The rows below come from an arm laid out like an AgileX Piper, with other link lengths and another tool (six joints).
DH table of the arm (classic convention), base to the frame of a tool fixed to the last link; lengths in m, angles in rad. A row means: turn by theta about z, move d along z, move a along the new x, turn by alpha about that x. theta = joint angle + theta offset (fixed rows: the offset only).
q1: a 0; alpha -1.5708; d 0.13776; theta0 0
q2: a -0.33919; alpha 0; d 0; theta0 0.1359
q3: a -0.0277; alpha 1.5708; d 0; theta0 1.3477
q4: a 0; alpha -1.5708; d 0.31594; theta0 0
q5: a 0; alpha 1.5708; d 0; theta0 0
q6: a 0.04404; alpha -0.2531; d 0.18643; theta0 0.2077
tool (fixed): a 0; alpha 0; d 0.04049; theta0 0
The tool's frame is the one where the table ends.
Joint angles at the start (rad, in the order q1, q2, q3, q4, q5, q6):
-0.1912, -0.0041, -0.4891, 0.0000, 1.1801, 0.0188
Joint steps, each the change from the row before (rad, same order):
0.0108, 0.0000, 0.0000, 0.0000, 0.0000, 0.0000
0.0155, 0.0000, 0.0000, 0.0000, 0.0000, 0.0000
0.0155, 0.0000, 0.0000, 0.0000, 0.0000, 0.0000
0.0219, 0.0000, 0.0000, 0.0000, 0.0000, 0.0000
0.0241, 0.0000, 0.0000, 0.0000, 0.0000, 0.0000
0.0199, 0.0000, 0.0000, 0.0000, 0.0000, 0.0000
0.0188, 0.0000, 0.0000, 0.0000, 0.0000, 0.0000
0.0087, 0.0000, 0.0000, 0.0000, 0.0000, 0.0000
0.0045, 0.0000, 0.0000, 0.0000, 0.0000, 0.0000
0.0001, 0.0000, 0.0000, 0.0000, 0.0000, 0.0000
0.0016, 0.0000, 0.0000, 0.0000, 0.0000, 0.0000
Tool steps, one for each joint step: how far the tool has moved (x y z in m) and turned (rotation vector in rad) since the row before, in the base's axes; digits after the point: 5 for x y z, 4 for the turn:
-0.00006, 0.00085, 0.00000, 0.0000, 0.0000, 0.0108
-0.00010, 0.00121, 0.00000, 0.0000, 0.0000, 0.0155
-0.00012, 0.00121, 0.00000, 0.0000, 0.0000, 0.0155
-0.00020, 0.00171, 0.00000, 0.0000, 0.0000, 0.0219
-0.00026, 0.00188, 0.00000, 0.0000, 0.0000, 0.0241
-0.00025, 0.00154, 0.00000, 0.0000, 0.0000, 0.0199
-0.00026, 0.00145, 0.00000, 0.0000, 0.0000, 0.0188
-0.00013, 0.00067, 0.00000, 0.0000, 0.0000, 0.0087
-0.00007, 0.00035, 0.00000, 0.0000, 0.0000, 0.0045
0.00000, 0.00001, 0.00000, 0.0000, 0.0000, 0.0001
-0.00003, 0.00012, 0.00000, 0.0000, 0.0000, 0.0016

